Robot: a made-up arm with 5 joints.
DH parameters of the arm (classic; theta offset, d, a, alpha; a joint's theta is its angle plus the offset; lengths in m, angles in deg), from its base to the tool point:
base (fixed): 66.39 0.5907 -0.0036 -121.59
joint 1: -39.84 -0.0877 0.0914 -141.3
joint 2: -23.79 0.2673 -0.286 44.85
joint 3: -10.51 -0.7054 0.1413 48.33
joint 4: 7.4 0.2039 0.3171 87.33
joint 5: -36.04 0 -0.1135 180
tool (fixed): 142.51 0.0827 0 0
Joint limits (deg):
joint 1: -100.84..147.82
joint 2: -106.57..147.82
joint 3: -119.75..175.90
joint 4: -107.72..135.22
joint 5: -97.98..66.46
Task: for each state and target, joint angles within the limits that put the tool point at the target. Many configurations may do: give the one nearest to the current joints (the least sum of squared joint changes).
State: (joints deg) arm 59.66 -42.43 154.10 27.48 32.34
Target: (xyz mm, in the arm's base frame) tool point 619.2 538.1 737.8
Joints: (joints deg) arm 60.27 -82.16 152.03 7.37 40.04
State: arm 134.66 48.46 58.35 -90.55 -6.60
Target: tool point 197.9 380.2 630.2
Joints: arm 135.95 72.63 27.97 -61.77 -1.32
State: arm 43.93 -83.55 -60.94 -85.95 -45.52
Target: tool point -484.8 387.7 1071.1
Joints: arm 12.13 -106.57 -38.51 -84.90 -69.62
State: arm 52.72 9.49 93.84 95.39 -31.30
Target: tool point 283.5 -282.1 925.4
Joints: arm 24.79 17.77 91.91 54.89 -59.26
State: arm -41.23 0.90 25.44 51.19 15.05
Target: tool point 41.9 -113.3 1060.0
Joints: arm -29.06 -20.59 43.95 32.69 24.88
